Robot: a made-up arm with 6 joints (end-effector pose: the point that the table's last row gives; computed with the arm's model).
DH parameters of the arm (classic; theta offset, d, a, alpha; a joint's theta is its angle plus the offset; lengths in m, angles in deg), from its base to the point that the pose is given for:
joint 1: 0 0.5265 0.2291 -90
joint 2: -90 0 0.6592 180
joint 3: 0 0 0.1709 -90
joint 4: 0 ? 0 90
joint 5: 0 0 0 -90
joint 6: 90 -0.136 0 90
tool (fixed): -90 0 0 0
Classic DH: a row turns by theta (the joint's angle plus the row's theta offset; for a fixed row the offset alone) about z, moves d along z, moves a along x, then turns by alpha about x.
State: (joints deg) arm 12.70 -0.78 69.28 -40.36 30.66 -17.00
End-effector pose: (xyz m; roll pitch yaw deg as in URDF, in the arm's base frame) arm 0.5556 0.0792 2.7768 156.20 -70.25 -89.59
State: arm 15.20 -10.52 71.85 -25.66 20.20 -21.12
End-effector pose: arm 0.1142 0.0099 2.8107 -172.92 -76.29 -125.68
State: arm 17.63 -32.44 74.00 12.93 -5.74 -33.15
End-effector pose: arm -0.7014 -0.2261 2.6014 -166.38 -79.08 -155.59
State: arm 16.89 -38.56 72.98 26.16 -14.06 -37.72
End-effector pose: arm -0.8668 -0.2784 2.5029 157.78 -79.22 -128.17
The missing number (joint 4, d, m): -1.4945
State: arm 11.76 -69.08 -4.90 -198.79 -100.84 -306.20
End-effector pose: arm -0.0055 -0.0451 2.2137 -62.10 -13.63 -149.24
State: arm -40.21 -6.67 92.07 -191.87 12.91 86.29
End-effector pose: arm -0.1748 0.1560 2.7680 71.32 -85.29 -6.16
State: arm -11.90 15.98 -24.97 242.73 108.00 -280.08
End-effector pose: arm 1.5231 -0.4385 0.2926 -37.33 7.27 -133.45
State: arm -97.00 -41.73 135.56 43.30 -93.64 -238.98
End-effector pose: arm 0.1145 1.6960 1.0167 -38.78 -46.26 -178.87
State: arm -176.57 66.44 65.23 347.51 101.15 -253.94
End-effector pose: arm -2.3052 -0.1093 1.0601 21.79 -74.11 54.22
